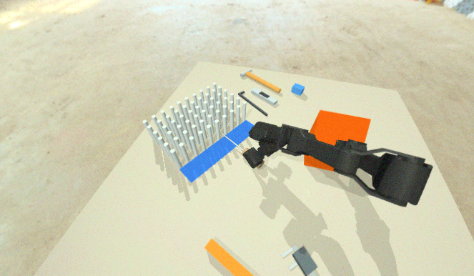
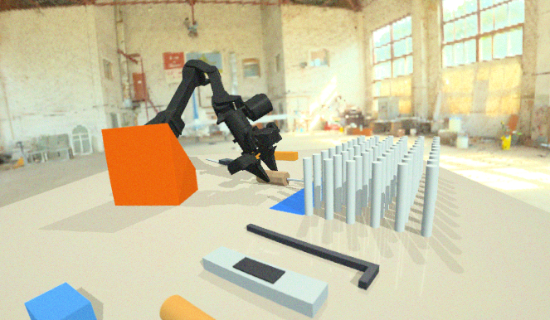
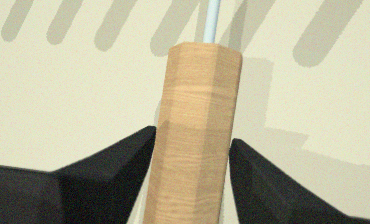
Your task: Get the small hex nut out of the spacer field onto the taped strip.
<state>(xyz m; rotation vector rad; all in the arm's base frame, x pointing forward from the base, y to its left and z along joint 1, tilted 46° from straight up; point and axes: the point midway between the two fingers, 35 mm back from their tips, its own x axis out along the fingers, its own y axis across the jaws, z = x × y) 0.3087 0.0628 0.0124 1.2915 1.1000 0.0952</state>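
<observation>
My gripper tip is now 14 cm short of the blue taped strip, 4 cm to the left of it and 2 cm above it. Also, from my gripper tip: blue cube: 18 cm behind, 51 cm to the right; orange bar: 2 cm behind, 37 cm to the left; grey block: 42 cm to the right.
</observation>
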